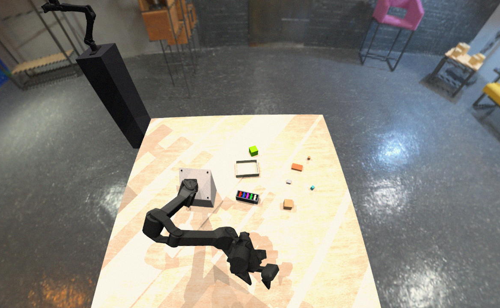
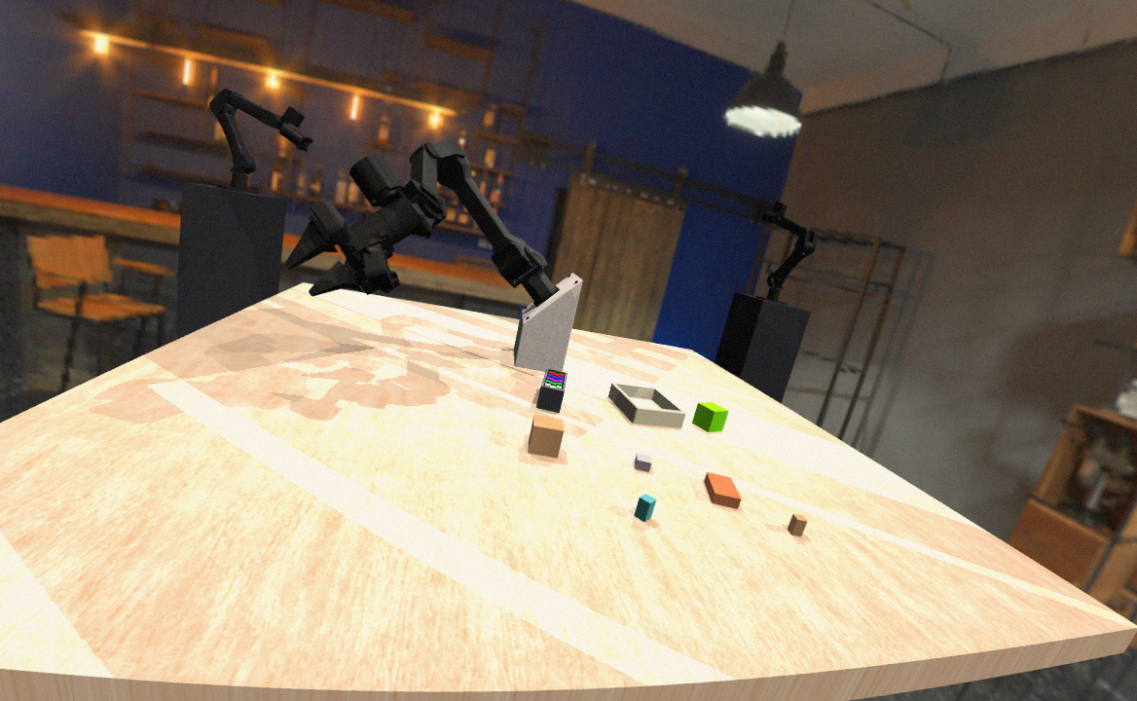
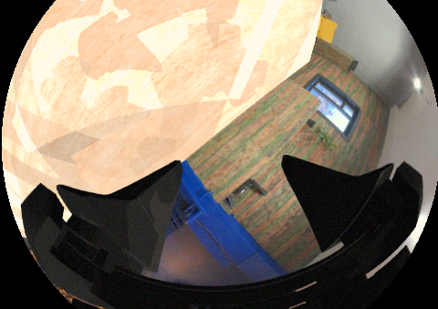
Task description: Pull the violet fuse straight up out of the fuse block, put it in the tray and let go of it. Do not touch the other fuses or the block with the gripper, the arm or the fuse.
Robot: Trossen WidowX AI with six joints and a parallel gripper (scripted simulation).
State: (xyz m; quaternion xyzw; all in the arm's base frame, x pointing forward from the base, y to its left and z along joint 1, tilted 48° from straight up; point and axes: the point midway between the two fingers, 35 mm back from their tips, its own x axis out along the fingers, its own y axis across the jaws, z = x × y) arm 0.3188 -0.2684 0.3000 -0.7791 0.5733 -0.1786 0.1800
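The violet fuse is 43 cm to the left of my gripper tip, 12 cm below it and 6 cm behind it. Also, from my gripper tip: teal cube: 49 cm to the left, 30 cm ahead, 13 cm below; then small grey cube: 53 cm to the left, 17 cm ahead, 14 cm below; then grey tray: 62 cm to the left, 14 cm below, 7 cm behind.
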